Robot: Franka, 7 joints.
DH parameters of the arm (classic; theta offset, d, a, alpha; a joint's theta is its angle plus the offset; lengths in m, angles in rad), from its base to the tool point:
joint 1: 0 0.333 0 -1.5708
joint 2: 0 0 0 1.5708
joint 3: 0 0.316 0.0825 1.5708
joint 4: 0 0 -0.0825 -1.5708
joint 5: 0 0.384 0 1.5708
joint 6: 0 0 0.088 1.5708
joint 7: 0 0.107 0 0
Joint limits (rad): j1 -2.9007..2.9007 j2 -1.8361..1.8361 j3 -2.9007..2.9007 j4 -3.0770..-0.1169 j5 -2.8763..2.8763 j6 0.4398..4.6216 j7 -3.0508..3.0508
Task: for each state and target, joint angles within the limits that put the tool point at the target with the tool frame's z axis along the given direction. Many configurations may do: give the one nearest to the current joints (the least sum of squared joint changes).
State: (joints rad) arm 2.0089 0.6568 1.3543 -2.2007 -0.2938 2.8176 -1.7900
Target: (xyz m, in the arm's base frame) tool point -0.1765 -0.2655 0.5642 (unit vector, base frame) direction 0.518 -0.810 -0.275
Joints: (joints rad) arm 2.0640 1.4799 2.2782 -2.7490 -0.1742 2.5635 -1.7900
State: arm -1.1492 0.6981 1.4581 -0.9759 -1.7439 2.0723 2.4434
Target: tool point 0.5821 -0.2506 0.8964 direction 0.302 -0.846 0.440
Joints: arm -0.9260 0.5657 1.1649 -0.7461 -2.3984 2.1827 2.4434
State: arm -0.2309 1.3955 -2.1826 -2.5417 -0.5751 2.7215 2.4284
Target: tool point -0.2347 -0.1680 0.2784 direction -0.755 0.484 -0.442
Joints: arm -0.1433 0.8804 -2.1045 -3.0770 -0.8746 2.6779 2.4284
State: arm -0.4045 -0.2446 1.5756 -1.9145 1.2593 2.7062 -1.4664
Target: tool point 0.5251 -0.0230 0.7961 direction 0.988 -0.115 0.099
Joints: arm -0.9847 -0.1773 1.0023 -1.6359 1.2335 3.2890 -1.4664
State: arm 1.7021 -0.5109 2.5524 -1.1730 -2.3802 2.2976 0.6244
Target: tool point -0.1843 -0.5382 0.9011 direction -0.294 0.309 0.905
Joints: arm 1.8403 -0.2579 2.4633 -1.1429 -2.5837 1.5878 0.6244
